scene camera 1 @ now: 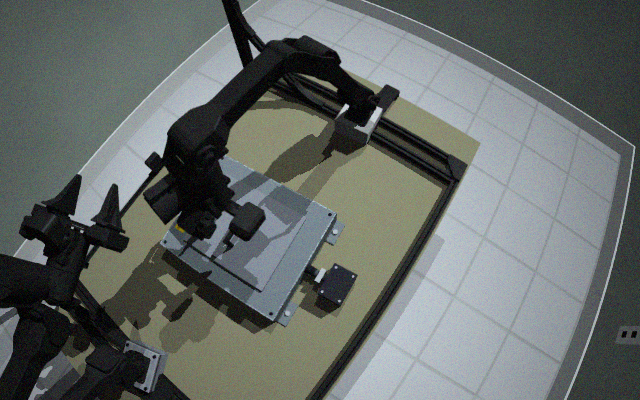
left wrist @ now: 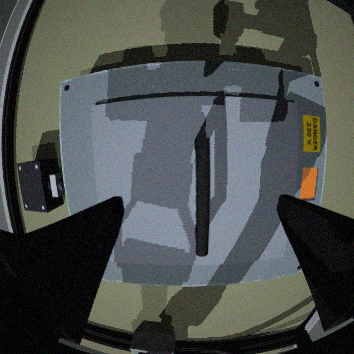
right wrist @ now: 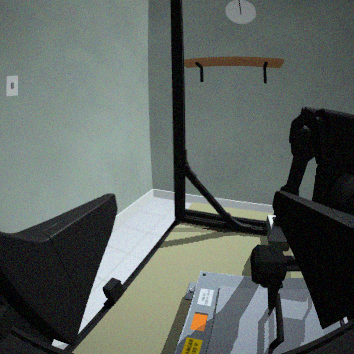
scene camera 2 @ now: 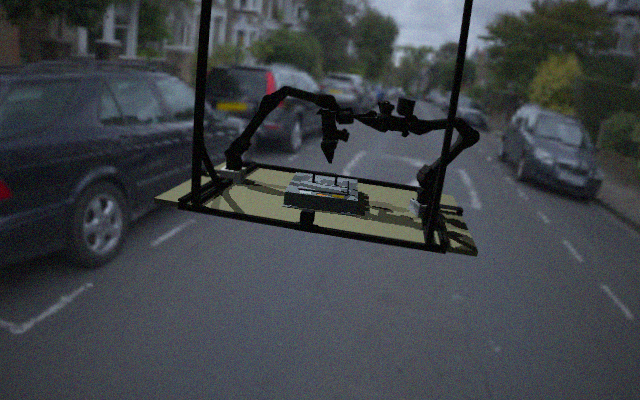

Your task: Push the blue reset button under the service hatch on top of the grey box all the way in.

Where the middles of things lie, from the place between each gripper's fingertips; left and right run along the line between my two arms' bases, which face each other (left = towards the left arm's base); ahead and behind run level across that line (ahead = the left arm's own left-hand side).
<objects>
The service hatch (scene camera 1: 254,261) is 8 cm below my left hand, 2 cm to the left of it and 1 cm behind it.
The service hatch is 13 cm ahead of my right hand, 12 cm to the left of it and 30 cm below it.
</objects>
